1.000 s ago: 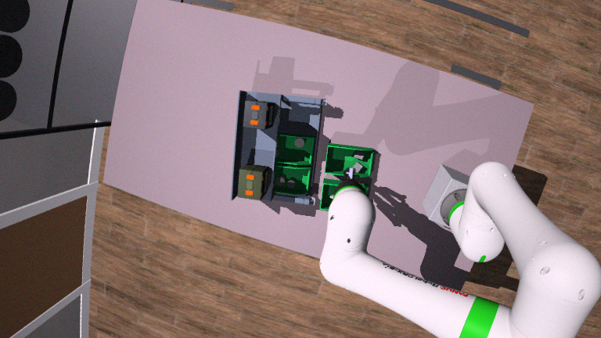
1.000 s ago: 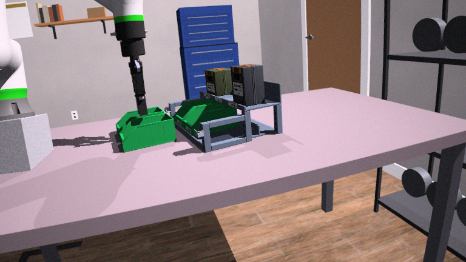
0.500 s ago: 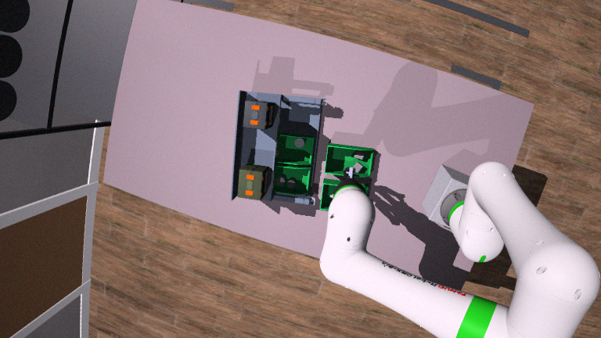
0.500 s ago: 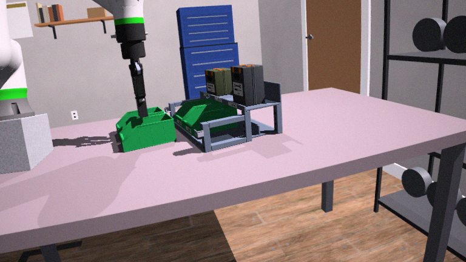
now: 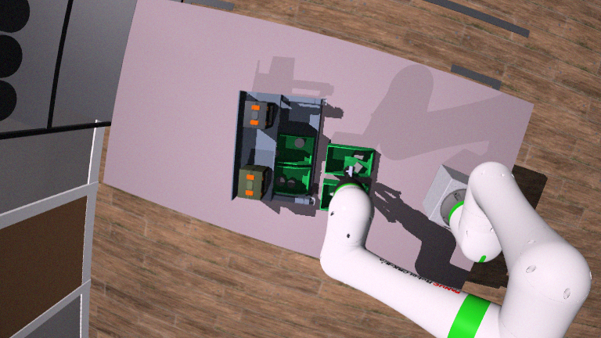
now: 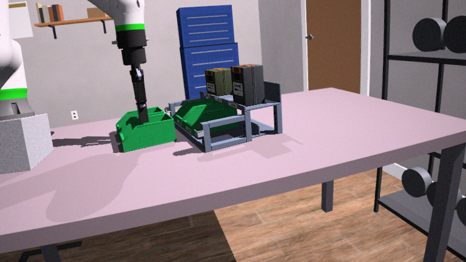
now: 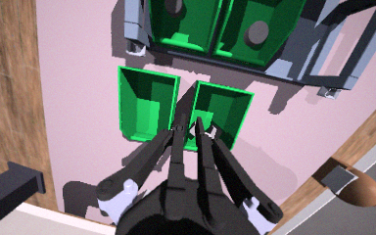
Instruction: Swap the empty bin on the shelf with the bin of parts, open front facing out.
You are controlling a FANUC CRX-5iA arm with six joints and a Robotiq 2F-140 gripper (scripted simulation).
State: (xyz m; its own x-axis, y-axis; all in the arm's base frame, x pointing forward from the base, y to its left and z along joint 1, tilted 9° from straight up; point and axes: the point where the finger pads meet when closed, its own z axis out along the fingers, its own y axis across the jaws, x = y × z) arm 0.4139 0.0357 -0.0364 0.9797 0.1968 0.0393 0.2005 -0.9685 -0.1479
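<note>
My gripper is now 20 cm short of the round part, 5 cm to the left of it and 7 cm above it. The rest, counted from my hand: grey shelf 25 cm ahead, 2 cm to the right, 3 cm below; dark grey box 34 cm ahead, 12 cm to the right, 7 cm above.
</note>
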